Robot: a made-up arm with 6 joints. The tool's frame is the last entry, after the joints.
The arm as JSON. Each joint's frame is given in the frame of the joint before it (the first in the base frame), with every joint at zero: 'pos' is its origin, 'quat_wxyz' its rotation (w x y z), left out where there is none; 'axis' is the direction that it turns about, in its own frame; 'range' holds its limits. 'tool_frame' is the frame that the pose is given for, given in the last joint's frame.
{
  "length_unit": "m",
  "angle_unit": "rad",
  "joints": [
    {
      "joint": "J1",
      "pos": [
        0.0,
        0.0,
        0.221
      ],
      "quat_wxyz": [
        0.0,
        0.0,
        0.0,
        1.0
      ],
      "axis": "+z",
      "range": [
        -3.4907,
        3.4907
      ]
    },
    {
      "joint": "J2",
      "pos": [
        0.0,
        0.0,
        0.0
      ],
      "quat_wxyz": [
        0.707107,
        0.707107,
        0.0,
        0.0
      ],
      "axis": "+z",
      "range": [
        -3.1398,
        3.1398
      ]
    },
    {
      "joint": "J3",
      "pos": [
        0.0,
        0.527,
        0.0
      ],
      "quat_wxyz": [
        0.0,
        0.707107,
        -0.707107,
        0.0
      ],
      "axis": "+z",
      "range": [
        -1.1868,
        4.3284
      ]
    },
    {
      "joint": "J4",
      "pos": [
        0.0,
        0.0,
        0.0
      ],
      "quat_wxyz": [
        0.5,
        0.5,
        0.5,
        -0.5
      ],
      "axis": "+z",
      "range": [
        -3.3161,
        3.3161
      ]
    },
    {
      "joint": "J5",
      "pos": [
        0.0,
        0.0,
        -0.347
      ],
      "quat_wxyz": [
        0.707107,
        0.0,
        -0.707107,
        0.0
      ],
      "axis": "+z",
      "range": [
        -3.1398,
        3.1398
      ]
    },
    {
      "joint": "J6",
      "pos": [
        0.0,
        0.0,
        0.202
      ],
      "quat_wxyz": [
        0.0,
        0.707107,
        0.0,
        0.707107
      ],
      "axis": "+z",
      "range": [
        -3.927,
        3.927
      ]
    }
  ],
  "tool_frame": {
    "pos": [
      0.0,
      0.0,
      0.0
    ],
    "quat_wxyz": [
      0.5,
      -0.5,
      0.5,
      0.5
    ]
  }
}
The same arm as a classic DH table. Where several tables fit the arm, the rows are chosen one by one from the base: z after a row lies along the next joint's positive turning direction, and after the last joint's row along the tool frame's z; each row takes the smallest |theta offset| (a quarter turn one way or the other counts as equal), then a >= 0, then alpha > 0; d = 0 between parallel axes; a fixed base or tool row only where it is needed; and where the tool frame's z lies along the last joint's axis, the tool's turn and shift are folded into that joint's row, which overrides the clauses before.
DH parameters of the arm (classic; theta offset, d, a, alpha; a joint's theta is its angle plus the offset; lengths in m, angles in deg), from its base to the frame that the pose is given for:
J1: 0 0.221 0 -90
J2: -90 0 0.527 180
J3: 0 0 0 -90
J4: 0 -0.347 0 90
J5: 0 0.202 0 -90
J6: 90 0 0 90
tool (fixed): -90 0 0 0
Joint limits (deg, base to tool): -200..200 -179.9..179.9 -68..248 -190..190 -179.9..179.9 -225..225

